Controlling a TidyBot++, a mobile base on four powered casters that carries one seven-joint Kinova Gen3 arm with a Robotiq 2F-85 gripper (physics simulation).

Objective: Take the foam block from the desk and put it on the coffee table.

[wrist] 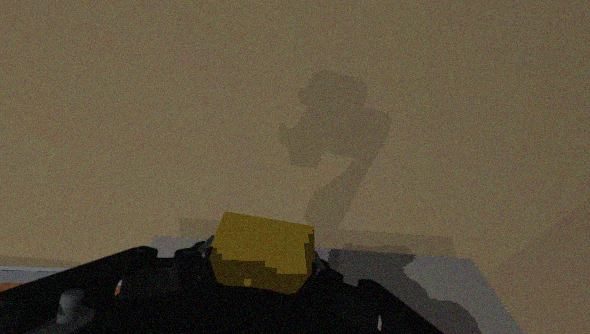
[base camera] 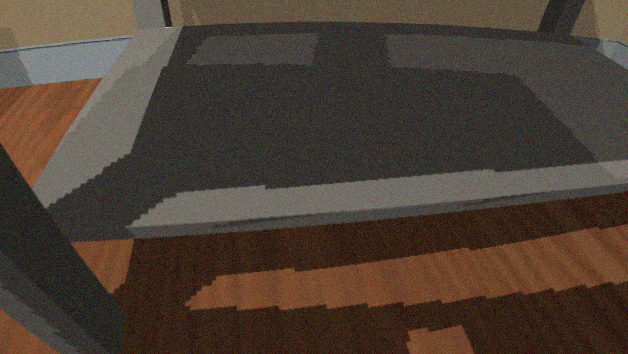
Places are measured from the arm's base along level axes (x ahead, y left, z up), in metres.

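Pixels of known places: gripper, fingertip midpoint: (wrist: 262,257).
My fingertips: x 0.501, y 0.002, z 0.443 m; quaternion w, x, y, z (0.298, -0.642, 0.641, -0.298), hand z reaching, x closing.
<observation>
Behind a point stands the place of what it marks.
The yellow foam block (wrist: 265,240) {x 0.497, y 0.002, z 0.469 m} is in the lower middle of the wrist view, between the two black fingers of my gripper (wrist: 262,257) {x 0.501, y 0.002, z 0.443 m}. The gripper is shut on it, one finger against each side. Beyond and below the block, part of a grey table top (wrist: 450,280) {x 0.756, y -0.509, z 0.053 m} shows, partly in shadow; the gripper and block hide much of it. The base camera view shows a wide grey board (base camera: 325,125) {x 0.402, y -0.039, z -0.247 m} low over the wood floor, between upright legs. I cannot tell from these views whether these surfaces belong to the desk or the coffee table. The gripper does not show in the base camera view.
A dark leg (base camera: 55,260) {x 0.240, y 0.175, z -0.253 m} stands close at the left of the base camera view. Another dark leg (base camera: 562,17) {x 0.787, y -0.584, z -0.211 m} stands at the back right. A tan wall (wrist: 150,100) {x 0.856, y 0.282, z 0.365 m} rises behind the table and bears the arm's shadow. Wood floor (base camera: 350,285) {x 0.300, y -0.071, z -0.397 m} lies before the board.
</observation>
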